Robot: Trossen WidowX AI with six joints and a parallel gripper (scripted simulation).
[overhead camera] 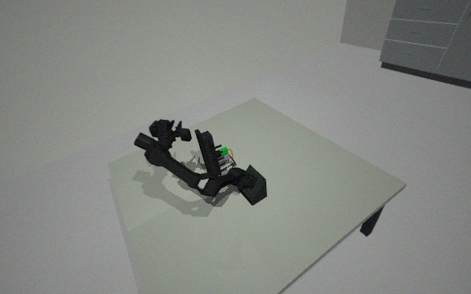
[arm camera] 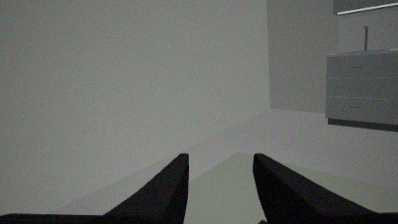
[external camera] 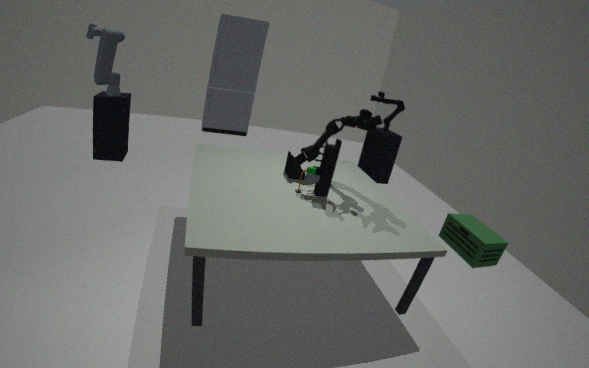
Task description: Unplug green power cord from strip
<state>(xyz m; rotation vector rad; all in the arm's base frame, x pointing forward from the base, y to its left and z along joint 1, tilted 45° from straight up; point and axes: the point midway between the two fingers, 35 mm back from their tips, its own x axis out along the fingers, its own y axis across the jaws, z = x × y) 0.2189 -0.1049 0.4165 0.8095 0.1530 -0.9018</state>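
The green plug is 10 mm behind my gripper tip, 180 mm to the right of it and 300 mm below it.
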